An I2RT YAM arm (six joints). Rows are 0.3 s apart.
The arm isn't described. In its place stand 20 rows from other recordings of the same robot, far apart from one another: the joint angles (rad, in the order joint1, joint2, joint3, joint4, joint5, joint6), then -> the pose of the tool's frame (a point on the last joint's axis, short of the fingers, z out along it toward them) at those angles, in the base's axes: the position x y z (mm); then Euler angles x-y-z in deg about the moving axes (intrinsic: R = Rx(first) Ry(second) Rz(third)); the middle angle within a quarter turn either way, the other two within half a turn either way.
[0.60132 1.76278 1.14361 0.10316 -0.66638 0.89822] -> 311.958 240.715 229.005 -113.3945 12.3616 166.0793
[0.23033 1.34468 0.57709 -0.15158 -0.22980 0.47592] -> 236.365 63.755 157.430 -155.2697 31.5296 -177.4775
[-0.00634 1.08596 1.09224 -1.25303 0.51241 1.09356] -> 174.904 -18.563 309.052 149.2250 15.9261 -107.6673
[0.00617 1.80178 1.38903 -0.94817 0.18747 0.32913] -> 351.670 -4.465 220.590 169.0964 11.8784 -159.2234
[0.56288 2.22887 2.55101 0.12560 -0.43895 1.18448] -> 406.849 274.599 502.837 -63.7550 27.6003 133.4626
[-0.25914 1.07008 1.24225 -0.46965 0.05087 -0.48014] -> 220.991 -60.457 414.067 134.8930 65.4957 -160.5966
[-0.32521 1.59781 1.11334 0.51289 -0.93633 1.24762] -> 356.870 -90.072 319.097 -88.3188 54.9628 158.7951
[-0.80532 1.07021 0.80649 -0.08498 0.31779 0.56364] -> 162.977 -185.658 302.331 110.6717 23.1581 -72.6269
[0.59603 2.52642 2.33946 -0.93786 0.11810 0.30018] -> 444.817 296.662 180.615 -170.9349 24.8737 162.5819
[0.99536 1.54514 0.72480 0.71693 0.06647 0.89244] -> 183.272 278.193 227.840 -97.3683 36.5713 145.1440
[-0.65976 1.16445 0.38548 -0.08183 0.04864 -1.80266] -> 159.787 -126.141 143.495 149.9917 28.9880 123.4769
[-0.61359 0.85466 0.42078 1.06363 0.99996 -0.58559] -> 121.383 -122.126 319.003 71.2860 -7.3242 -94.5084
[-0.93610 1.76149 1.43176 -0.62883 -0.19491 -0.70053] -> 233.159 -305.021 261.015 157.0981 29.3580 -163.9677
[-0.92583 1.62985 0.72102 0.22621 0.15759 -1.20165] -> 186.828 -257.639 151.809 131.3979 19.5889 177.4139
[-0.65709 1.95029 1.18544 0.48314 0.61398 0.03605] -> 332.006 -282.030 203.702 103.6490 15.6493 -101.1483
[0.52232 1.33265 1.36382 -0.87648 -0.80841 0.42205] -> 217.813 155.091 363.896 -121.1359 2.0832 154.6364
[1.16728 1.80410 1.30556 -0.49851 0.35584 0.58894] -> 161.863 347.536 215.724 -157.1881 31.3438 146.4578
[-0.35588 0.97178 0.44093 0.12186 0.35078 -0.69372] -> 193.870 -85.114 216.521 120.9691 43.4667 -160.6518
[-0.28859 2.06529 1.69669 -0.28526 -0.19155 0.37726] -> 463.929 -130.660 247.302 176.2383 53.2432 -145.3928
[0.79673 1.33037 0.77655 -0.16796 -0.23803 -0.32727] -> 188.743 205.078 220.333 -133.0877 19.9577 100.6806
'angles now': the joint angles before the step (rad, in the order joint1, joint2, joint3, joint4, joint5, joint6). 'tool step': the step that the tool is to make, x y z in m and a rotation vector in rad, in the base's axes. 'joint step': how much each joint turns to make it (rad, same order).
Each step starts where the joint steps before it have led.
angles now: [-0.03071 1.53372 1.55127 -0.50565 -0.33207 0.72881]
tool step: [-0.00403 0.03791 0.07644 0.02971 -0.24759 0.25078]
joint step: [0.09460 0.04236 0.26515 0.01106 -0.15489 -0.03586]
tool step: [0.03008 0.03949 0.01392 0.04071 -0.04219 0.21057]
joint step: [0.08813 0.16629 0.22121 -0.00418 -0.12741 0.00840]
